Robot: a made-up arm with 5 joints.
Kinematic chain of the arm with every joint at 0, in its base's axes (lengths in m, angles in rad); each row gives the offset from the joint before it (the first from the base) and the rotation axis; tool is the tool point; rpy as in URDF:
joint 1: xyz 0.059 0 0.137 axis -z
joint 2: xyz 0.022 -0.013 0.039 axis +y
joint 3: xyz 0.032 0 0.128 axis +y
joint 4: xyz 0.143 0 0.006 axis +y
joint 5: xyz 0.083 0.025 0 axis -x
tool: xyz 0 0 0 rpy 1.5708 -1.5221 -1.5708
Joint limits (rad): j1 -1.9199..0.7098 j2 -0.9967..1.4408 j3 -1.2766..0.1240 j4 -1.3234..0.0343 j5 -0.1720..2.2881
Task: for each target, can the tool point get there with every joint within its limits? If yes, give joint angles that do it. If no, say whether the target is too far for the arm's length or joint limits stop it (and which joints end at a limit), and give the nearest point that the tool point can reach.
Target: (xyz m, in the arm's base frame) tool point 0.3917 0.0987 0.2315
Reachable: yes | joints -0.2539 0.8106 -0.4412 -0.8252 2.0427
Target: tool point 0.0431 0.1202 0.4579
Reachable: yes | joints -1.6033 -0.3953 -0.0638 -1.1970 1.6353
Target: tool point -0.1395 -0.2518 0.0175
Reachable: no: joint limits stop it (at a limit: joint 2, joint 3, joint 4) | nearest point -0.0895 -0.1884 0.3412 | short by 0.334 m
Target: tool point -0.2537 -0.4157 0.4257
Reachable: no: too far | nearest point -0.0899 -0.1979 0.3888 | short by 0.275 m
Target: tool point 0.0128 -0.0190 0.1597
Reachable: no: joint limits stop it (at a limit: joint 2, joint 3, joint 4) | nearest point -0.1629 -0.0913 0.3412 | short by 0.263 m
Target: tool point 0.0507 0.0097 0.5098
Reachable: yes | joints -1.0517 -0.5862 -0.5421 -0.8040 0.0822
